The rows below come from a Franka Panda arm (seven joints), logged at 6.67 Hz.
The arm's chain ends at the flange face. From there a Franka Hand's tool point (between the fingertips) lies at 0.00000 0.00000 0.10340 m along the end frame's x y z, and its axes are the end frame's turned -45 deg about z.
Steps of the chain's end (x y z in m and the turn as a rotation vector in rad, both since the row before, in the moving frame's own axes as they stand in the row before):
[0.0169, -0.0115, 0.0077, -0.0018, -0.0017, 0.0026]
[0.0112, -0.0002, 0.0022, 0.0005, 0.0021, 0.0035]
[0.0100, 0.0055, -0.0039, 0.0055, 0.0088, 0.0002]
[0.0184, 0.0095, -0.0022, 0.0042, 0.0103, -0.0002]
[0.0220, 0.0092, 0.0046, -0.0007, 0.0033, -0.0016]
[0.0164, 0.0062, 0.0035, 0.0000, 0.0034, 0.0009]
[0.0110, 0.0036, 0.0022, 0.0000, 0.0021, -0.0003]
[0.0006, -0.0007, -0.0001, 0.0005, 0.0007, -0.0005]
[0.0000, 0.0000, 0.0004, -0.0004, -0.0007, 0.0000]
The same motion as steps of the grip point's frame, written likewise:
[0.0198, 0.0038, 0.0077, -0.0001, -0.0025, 0.0026]
[0.0083, 0.0079, 0.0022, -0.0011, 0.0018, 0.0035]
[0.0042, 0.0112, -0.0039, -0.0023, 0.0101, 0.0002]
[0.0074, 0.0202, -0.0022, -0.0043, 0.0103, -0.0002]
[0.0092, 0.0224, 0.0046, -0.0028, 0.0018, -0.0016]
[0.0075, 0.0162, 0.0035, -0.0024, 0.0024, 0.0009]
[0.0054, 0.0105, 0.0022, -0.0015, 0.0015, -0.0003]
[0.0010, -0.0001, -0.0001, -0.0001, 0.0008, -0.0005]
[-0.0001, 0.0000, 0.0004, 0.0002, -0.0008, 0.0000]

